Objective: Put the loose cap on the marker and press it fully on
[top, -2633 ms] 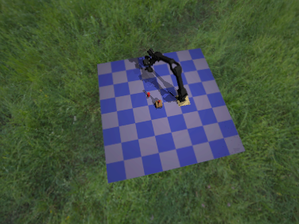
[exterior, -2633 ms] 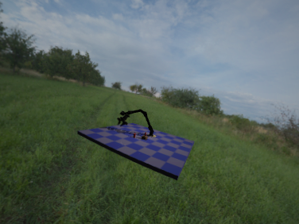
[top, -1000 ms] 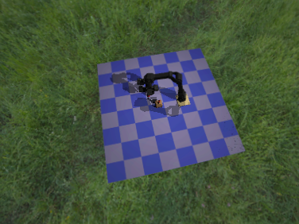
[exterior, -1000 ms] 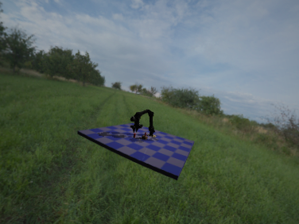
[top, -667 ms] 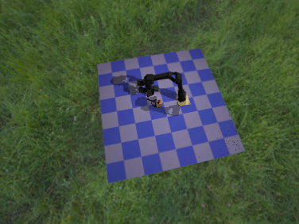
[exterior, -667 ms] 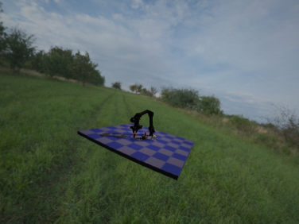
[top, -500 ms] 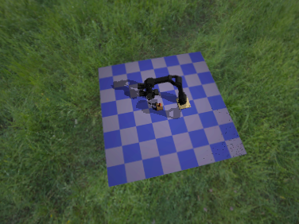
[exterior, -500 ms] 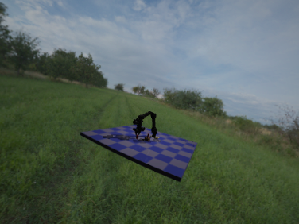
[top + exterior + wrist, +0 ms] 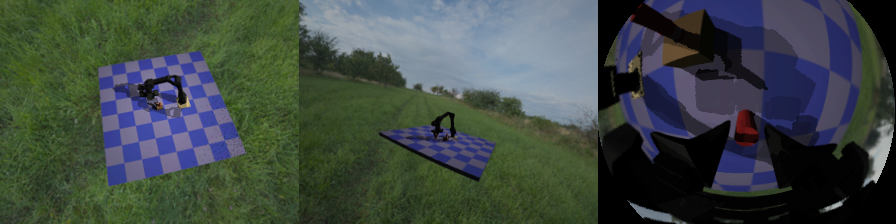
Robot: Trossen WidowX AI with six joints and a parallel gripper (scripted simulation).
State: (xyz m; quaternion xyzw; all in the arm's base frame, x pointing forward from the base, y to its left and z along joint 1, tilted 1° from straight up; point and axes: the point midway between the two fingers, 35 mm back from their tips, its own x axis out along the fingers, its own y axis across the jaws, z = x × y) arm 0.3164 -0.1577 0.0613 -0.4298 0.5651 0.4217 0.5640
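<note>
Now: gripper tip right at the red cap.
</note>
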